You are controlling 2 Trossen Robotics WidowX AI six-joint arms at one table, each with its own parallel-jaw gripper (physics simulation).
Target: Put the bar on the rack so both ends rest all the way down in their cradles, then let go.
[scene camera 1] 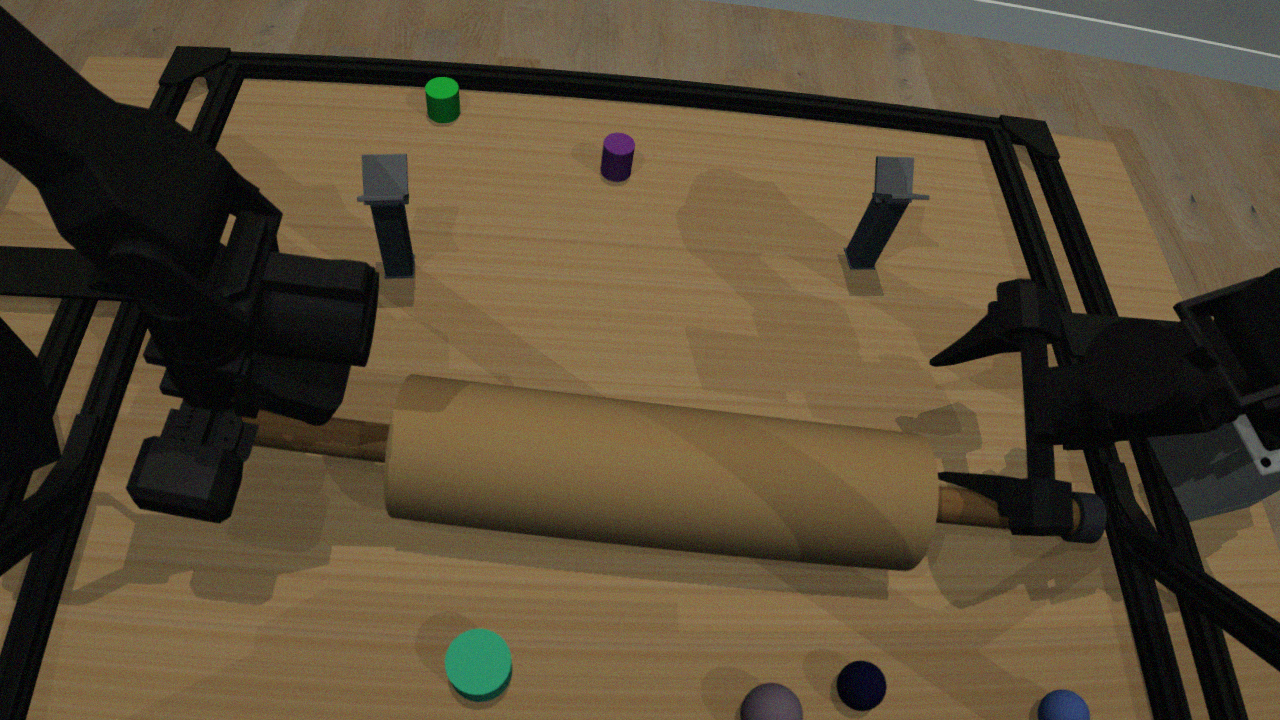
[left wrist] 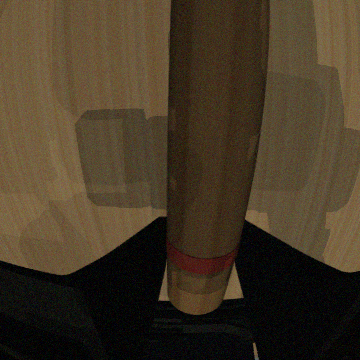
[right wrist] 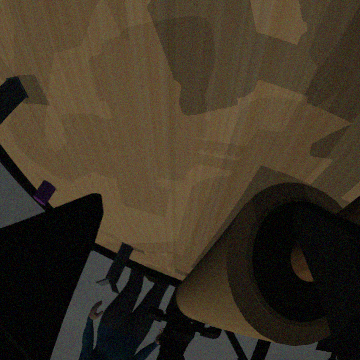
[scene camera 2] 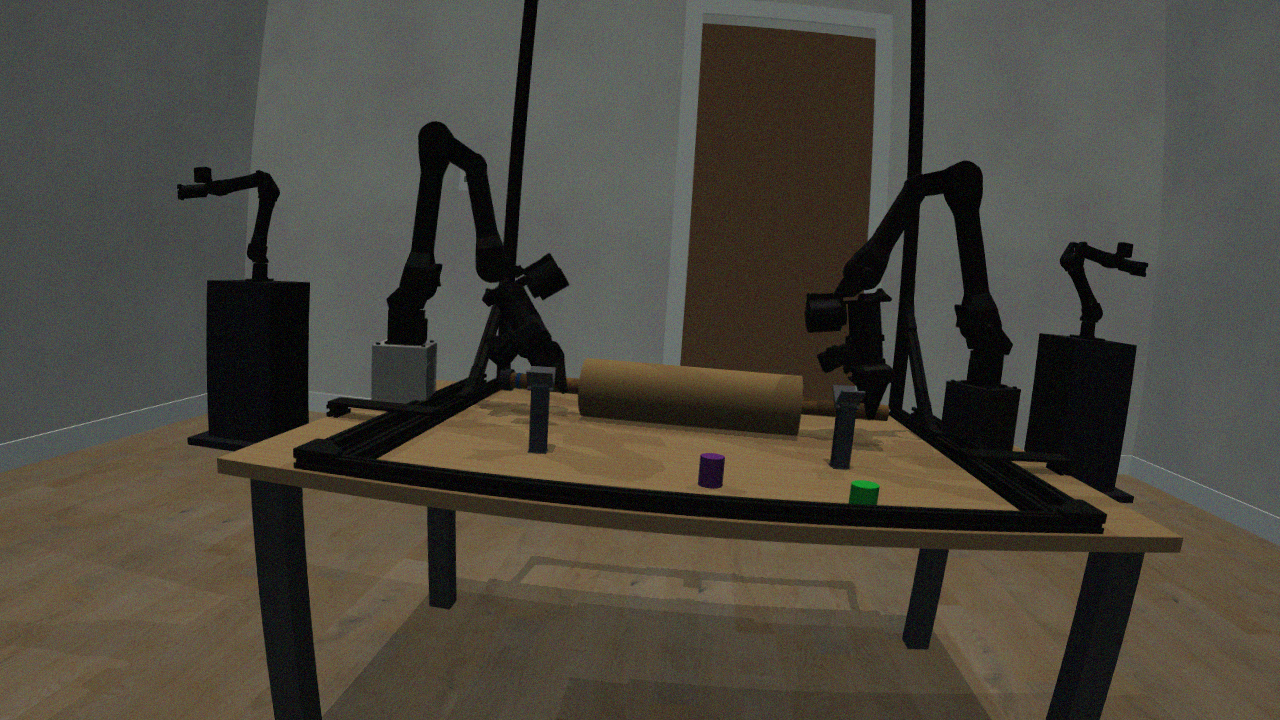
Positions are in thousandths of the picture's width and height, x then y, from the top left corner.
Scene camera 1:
my left gripper: 188, 598
my right gripper: 729, 583
bar: 361, 630, gripped by my left gripper
dark ball: 672, 948, on the table
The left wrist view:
my left gripper: 557, 629
bar: 604, 193
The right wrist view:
my left gripper: 538, 818
my right gripper: 560, 579
bar: 707, 782
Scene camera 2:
my left gripper: 679, 581
my right gripper: 438, 540
bar: 582, 558
